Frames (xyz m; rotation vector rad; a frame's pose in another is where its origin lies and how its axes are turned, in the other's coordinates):
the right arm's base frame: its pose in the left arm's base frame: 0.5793 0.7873 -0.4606 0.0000 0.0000 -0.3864
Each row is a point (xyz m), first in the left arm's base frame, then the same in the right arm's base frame.
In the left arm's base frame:
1: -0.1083 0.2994 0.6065
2: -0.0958 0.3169 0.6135
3: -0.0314 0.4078 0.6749
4: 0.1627 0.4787 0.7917
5: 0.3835 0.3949 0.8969
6: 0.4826 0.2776 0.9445
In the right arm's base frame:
1: -0.4530 -0.7111 1.0671
2: -0.4481 -0.6901 1.0741
3: -0.4227 -0.5817 1.1355
4: -0.2696 -0.4428 1.2523
5: -0.0335 -0.4373 1.3575
6: 0.1025 -0.5086 1.4051

